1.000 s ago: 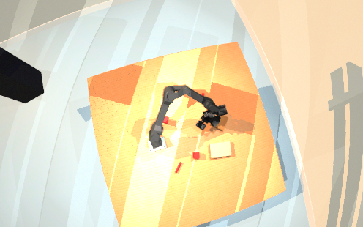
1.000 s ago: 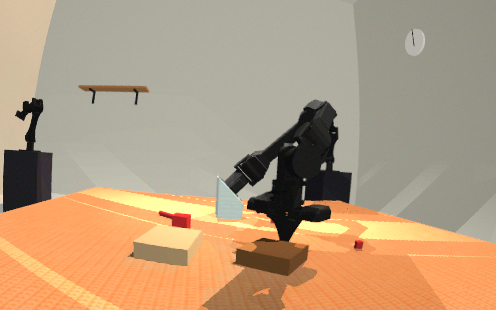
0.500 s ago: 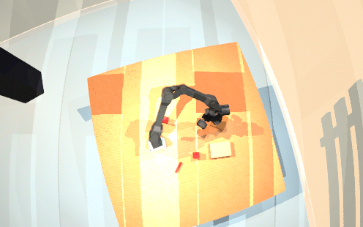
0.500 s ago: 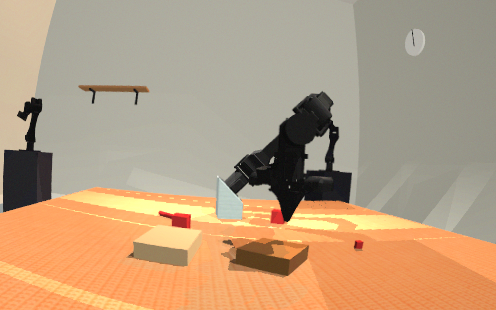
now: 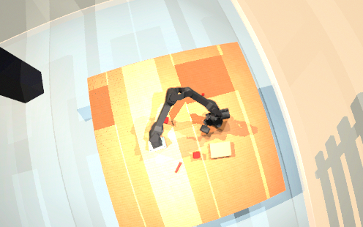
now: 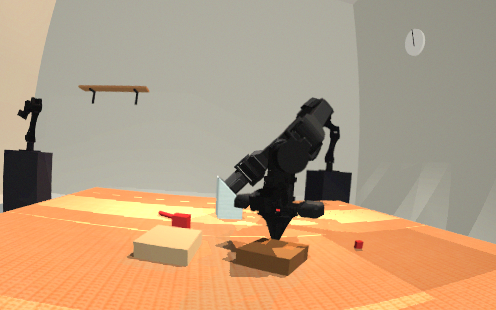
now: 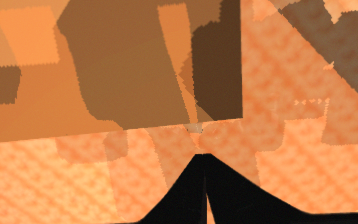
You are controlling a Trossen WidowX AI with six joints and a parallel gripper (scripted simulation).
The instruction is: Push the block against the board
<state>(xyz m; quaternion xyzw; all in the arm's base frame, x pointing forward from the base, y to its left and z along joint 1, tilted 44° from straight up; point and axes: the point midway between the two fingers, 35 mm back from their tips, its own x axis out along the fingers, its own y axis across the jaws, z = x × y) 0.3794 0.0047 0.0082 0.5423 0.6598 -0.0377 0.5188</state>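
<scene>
Right now the board is 220 mm to the right of my gripper tip. The rest, counted from my gripper tip: small red cube (60 mm ahead, 190 mm to the left); then square block (80 mm ahead, 40 mm to the right); then thin red stick (310 mm behind, 210 mm to the right).
</scene>
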